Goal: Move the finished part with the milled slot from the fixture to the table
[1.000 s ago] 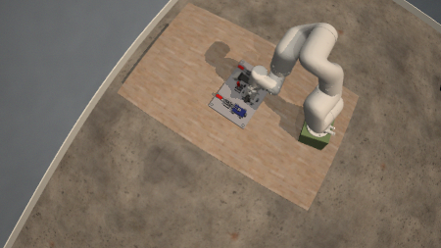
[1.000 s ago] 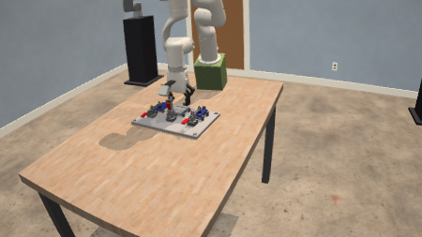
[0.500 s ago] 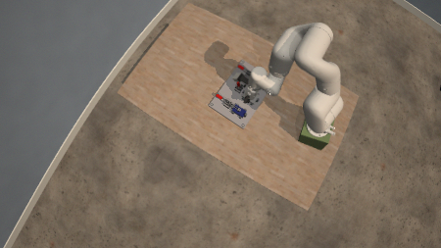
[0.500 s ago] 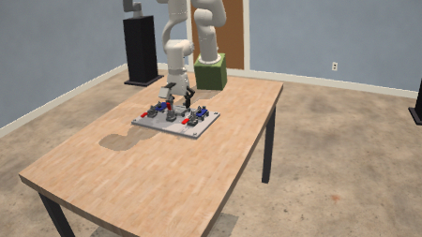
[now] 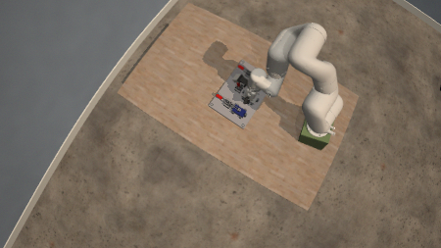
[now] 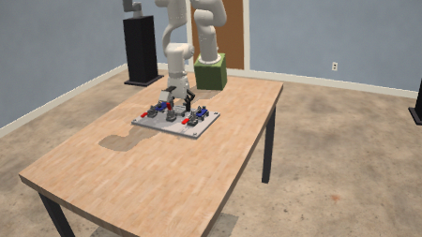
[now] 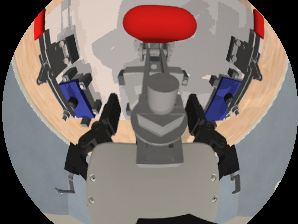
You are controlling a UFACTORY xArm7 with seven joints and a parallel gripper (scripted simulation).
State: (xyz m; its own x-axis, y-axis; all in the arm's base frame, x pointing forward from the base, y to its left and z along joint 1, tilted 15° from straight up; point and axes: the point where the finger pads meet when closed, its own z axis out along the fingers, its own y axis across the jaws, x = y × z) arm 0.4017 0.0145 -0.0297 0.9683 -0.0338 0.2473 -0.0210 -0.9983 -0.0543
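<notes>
Right now the grey finished part is 10 mm below my hand and 10 mm behind it. Also, from my hand: grey fixture plate (50 mm ahead, 40 mm below).
</notes>
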